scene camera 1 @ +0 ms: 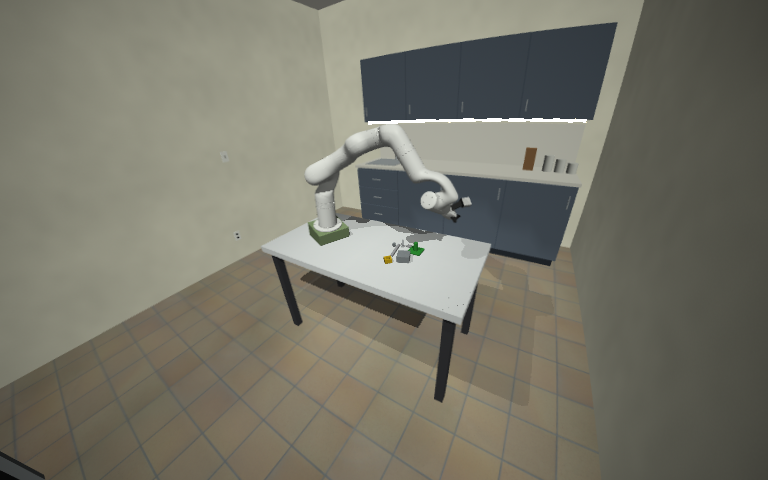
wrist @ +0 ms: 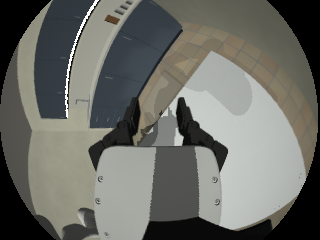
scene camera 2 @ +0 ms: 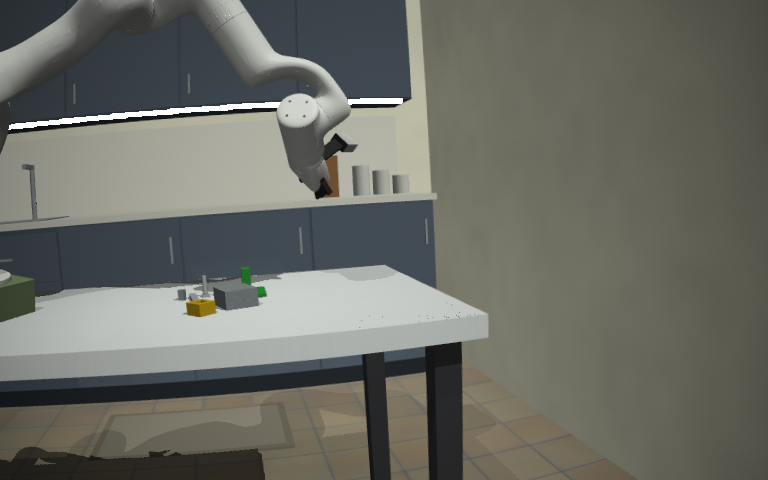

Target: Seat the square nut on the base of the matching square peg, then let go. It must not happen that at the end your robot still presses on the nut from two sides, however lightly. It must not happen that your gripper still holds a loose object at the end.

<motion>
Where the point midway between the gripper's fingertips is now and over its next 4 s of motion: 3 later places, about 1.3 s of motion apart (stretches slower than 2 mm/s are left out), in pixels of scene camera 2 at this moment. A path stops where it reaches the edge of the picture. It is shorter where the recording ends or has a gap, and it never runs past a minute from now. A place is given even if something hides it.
My gripper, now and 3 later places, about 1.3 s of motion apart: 313,187; 208,267; 199,285; 200,306
</motion>
